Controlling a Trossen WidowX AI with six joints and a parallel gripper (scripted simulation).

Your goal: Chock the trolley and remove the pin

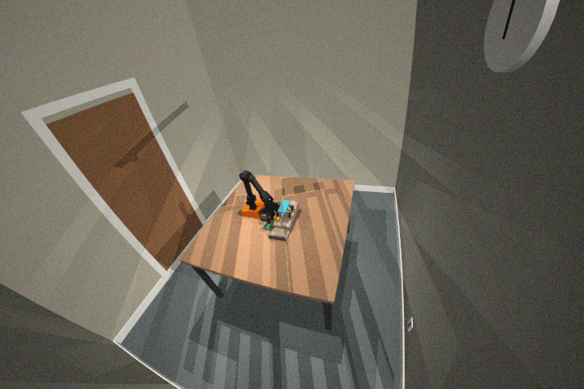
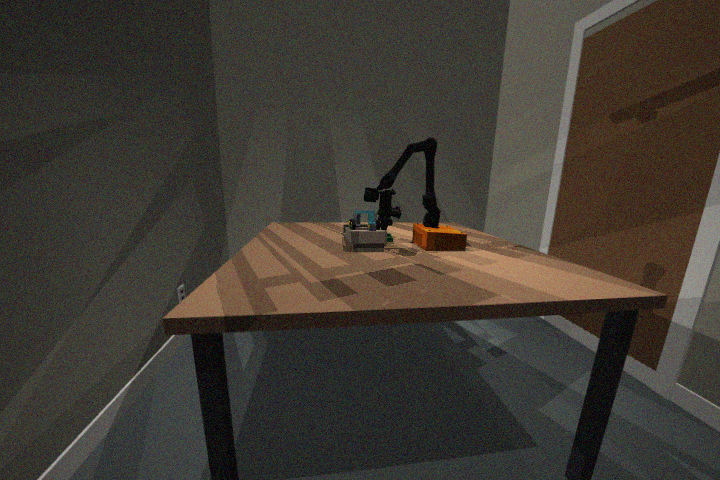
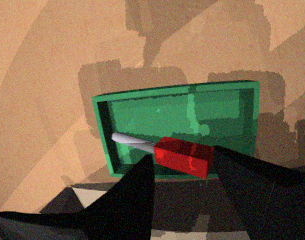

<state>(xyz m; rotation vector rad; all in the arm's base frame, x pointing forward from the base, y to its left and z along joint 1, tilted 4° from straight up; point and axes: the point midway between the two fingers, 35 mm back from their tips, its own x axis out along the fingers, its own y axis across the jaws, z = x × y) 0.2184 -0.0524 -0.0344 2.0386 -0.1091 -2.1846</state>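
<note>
The red-headed stop pin is 20 mm to the right of my gripper tip and 10 mm below it. From my gripper tip the other things lie so: ramp: 90 mm ahead, 120 mm to the left, 10 mm above; then yellow chock: 60 mm ahead, 30 mm to the left, 50 mm above; then green tray: 10 mm behind, 10 mm to the right, 40 mm below.
</note>
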